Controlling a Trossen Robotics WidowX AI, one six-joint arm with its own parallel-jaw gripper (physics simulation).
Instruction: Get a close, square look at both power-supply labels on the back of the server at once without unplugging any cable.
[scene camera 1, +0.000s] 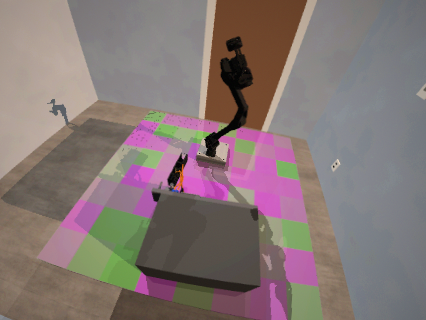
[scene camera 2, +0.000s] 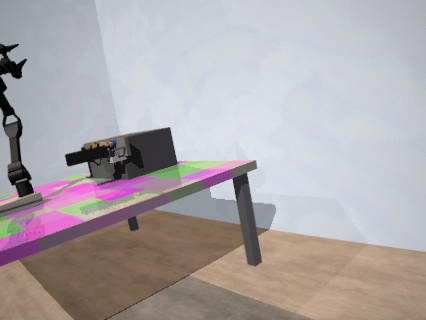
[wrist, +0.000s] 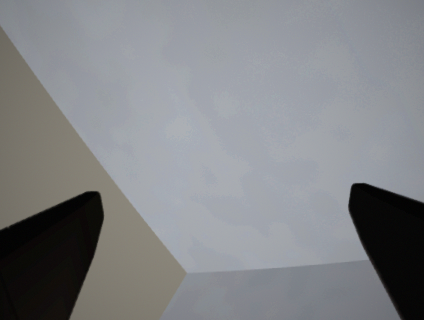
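Pixels of known places: gripper, between the fingertips: (scene camera 1: 240, 55) (scene camera 2: 22, 51) (wrist: 227, 201); arm's base, origin of its link: (scene camera 1: 210, 153) (scene camera 2: 26, 195).
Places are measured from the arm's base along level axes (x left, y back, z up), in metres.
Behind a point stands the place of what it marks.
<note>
The server (scene camera 1: 202, 237) @(z 0.158, x 0.079, y -0.632 m) (scene camera 2: 154, 151) @(z 0.053, x -0.135, y -0.651 m) is a dark grey box lying on the patterned table. A black cable-management arm (scene camera 1: 176, 172) @(z 0.150, x -0.122, y -0.345 m) (scene camera 2: 80, 157) @(z 0.116, x -0.149, y -0.251 m) sticks out from one end of its back, with orange cables (scene camera 1: 182, 176) @(z 0.162, x -0.083, y -0.370 m) (scene camera 2: 103, 145) @(z 0.143, x -0.123, y -0.386 m) and a blue piece beside it. The back faces the robot's base; the power-supply labels cannot be made out in any view. My gripper (scene camera 2: 22, 53) @(z 0.674, x 0.073, y -0.145 m) (wrist: 227, 201) @(z 0.674, x 0.073, y -0.145 m) is open and empty, raised high above the table and well away from the server. The wrist view shows walls and a beige surface between and around the fingers.
The robot's base plate (scene camera 1: 212, 159) @(z -0.011, x 0.022, y -0.045 m) (scene camera 2: 25, 202) @(z -0.019, x -0.091, y 0.026 m) stands on the pink and green table (scene camera 1: 295, 227) @(z -0.047, x 0.575, y -0.391 m) (scene camera 2: 200, 184) @(z -0.064, x -0.641, y -0.523 m), near the free end of the cable-management arm. A brown door (scene camera 1: 280, 30) is behind the robot. Walls stand around the table.
</note>
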